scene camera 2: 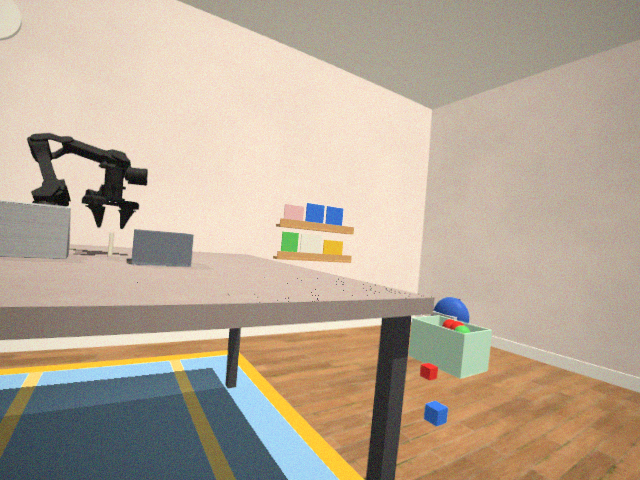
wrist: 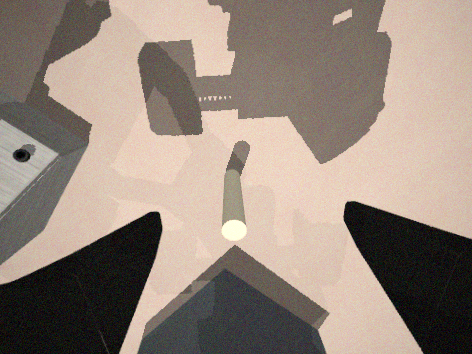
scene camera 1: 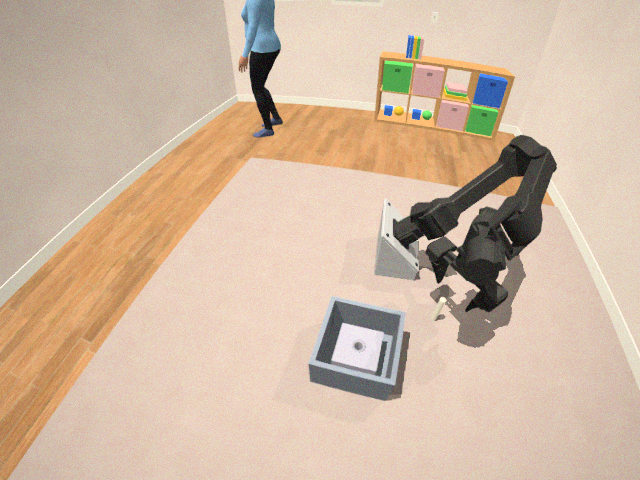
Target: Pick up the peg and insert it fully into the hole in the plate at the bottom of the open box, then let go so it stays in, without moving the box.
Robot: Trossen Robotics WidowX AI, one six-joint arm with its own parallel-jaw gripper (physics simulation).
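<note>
A thin cream peg stands upright on the table, clear of the box. The open blue-grey box stands beside it. The white plate with a round hole lies at the box's bottom; the plate is hidden in scene camera 2. My gripper is open and empty, pointing down. Its fingertips hang a little above the peg's top, which shows between them, nearer the left finger in the wrist view.
A grey wedge-shaped block with a sloping, screwed face stands close to my arm, behind the box in scene camera 1. The table's edge shows in scene camera 2. A person stands in the background near a cubby shelf.
</note>
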